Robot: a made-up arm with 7 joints. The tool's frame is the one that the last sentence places. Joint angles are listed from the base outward.
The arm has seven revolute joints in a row. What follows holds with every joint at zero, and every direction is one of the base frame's.
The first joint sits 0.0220 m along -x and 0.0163 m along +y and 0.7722 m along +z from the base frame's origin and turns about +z.
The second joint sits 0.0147 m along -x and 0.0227 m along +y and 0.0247 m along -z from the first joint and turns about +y.
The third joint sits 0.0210 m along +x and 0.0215 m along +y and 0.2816 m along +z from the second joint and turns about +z.
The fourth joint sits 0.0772 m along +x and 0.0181 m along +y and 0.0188 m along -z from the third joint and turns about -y.
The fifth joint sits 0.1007 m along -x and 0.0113 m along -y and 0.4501 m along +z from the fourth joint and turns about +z.
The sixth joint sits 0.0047 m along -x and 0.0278 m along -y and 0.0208 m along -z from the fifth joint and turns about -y.
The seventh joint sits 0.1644 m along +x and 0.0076 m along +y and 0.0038 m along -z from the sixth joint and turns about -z.
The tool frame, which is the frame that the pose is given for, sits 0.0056 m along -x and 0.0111 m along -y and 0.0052 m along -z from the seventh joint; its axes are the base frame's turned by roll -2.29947, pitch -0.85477 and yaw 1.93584 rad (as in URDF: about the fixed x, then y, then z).
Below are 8 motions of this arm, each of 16 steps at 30 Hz.
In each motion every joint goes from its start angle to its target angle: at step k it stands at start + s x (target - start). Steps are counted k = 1, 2, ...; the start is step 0. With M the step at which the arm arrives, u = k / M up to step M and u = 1 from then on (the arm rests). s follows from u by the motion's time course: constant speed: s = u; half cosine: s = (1 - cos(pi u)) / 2; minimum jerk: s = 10 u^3 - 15 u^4 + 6 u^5.
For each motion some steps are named. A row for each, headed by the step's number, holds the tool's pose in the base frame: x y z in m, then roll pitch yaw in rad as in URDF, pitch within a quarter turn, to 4 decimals.
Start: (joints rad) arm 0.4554 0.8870 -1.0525 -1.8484 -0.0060 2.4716 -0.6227
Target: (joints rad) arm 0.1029 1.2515 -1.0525 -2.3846 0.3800 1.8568 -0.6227
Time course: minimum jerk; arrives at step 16
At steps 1, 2, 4, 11, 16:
1: 0.6211 -0.2716 0.7064 -1.7066 -0.2854 1.8695
2: 0.6161 -0.2781 0.7005 -1.6963 -0.2930 1.8480
4: 0.5813 -0.3171 0.6642 -1.6282 -0.3357 1.7086
11: 0.1459 -0.4752 0.4753 -1.0716 -0.3086 0.4784
16: 0.0230 -0.4579 0.4639 -0.9974 -0.2225 0.1890

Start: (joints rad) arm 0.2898 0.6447 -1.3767 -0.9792 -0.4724 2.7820 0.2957
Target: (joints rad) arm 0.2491 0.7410 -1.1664 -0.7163 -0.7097 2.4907 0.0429
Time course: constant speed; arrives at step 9
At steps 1, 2, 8, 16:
1: 0.5896 -0.0934 1.2539 -2.8866 0.8368 1.6628
2: 0.6016 -0.0799 1.2493 -2.8165 0.8561 1.7035
8: 0.6585 0.0000 1.2219 -2.3954 0.9426 1.9534
16: 0.6656 0.0128 1.2177 -2.3273 0.9523 1.9934

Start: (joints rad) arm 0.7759 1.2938 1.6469 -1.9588 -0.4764 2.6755 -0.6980
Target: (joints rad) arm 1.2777 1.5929 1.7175 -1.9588 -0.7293 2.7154 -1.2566
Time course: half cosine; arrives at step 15
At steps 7, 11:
7: -0.4496 0.6032 0.9031 2.9380 0.0911 -0.4690
11: -0.5420 0.5166 0.9036 3.0956 0.2857 -0.2135

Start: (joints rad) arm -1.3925 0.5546 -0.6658 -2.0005 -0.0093 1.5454 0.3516
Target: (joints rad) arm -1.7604 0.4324 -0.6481 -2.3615 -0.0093 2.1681 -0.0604
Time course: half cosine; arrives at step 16
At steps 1, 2, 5, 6, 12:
1: -0.3058 -0.5196 0.5633 -1.4205 -0.2324 -1.0545
2: -0.3113 -0.5153 0.5621 -1.4195 -0.2460 -1.0554
5: -0.3444 -0.4862 0.5546 -1.4177 -0.3322 -1.0584
6: -0.3587 -0.4716 0.5514 -1.4196 -0.3716 -1.0577
12: -0.4273 -0.3697 0.5368 -1.4787 -0.5981 -1.0144

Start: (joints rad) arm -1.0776 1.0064 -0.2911 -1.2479 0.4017 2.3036 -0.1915
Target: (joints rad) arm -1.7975 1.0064 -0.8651 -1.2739 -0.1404 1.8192 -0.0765
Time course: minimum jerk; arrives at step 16
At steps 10, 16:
10: -0.3976 -0.6939 0.6815 -1.8735 -0.3600 -0.2985
16: -0.5859 -0.5471 0.7193 -1.7644 -0.1156 -0.6597

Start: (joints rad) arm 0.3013 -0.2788 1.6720 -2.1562 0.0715 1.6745 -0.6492
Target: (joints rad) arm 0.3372 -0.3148 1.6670 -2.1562 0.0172 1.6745 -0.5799
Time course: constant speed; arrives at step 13
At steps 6, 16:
6: -0.2700 0.6498 0.7690 -1.3939 -0.9306 -2.5569
16: -0.2817 0.6453 0.7699 -1.3827 -0.8694 -2.5641

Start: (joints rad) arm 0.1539 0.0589 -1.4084 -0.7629 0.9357 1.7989 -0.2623
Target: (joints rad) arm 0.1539 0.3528 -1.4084 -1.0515 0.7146 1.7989 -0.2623
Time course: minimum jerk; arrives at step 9
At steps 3, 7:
3: 0.1654 -0.3596 1.4692 2.7235 -0.2712 2.0314
7: 0.3111 -0.4217 1.3449 3.0836 -0.4910 1.7597

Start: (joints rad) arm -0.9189 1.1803 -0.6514 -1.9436 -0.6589 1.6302 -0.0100
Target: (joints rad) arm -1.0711 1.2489 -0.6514 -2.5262 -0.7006 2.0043 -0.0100
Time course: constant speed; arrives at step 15
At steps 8, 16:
8: -0.2059 -0.3087 0.2614 -0.5005 0.1981 0.0707
16: -0.2446 -0.1387 0.2650 -0.3460 0.1368 -0.0744

